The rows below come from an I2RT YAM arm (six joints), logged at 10 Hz.
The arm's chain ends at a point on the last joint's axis. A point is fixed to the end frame.
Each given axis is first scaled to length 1.
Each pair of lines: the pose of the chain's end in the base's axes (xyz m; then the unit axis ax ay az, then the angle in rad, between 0 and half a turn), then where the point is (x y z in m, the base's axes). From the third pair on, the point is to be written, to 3 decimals.
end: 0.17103, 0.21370, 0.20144, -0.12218, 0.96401, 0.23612, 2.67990
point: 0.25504 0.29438 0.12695
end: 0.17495, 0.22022, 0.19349, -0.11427, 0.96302, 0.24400, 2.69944
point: 0.25768 0.30159 0.11832
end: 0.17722, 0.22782, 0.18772, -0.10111, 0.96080, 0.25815, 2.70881
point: 0.260 0.310 0.114
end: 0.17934, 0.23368, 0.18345, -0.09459, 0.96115, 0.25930, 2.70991
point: 0.263 0.316 0.109
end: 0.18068, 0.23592, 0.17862, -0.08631, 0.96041, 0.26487, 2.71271
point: 0.264 0.318 0.105
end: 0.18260, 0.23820, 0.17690, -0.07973, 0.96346, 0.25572, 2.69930
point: 0.269 0.317 0.103
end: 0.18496, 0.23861, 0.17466, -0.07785, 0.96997, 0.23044, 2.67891
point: 0.274 0.312 0.099
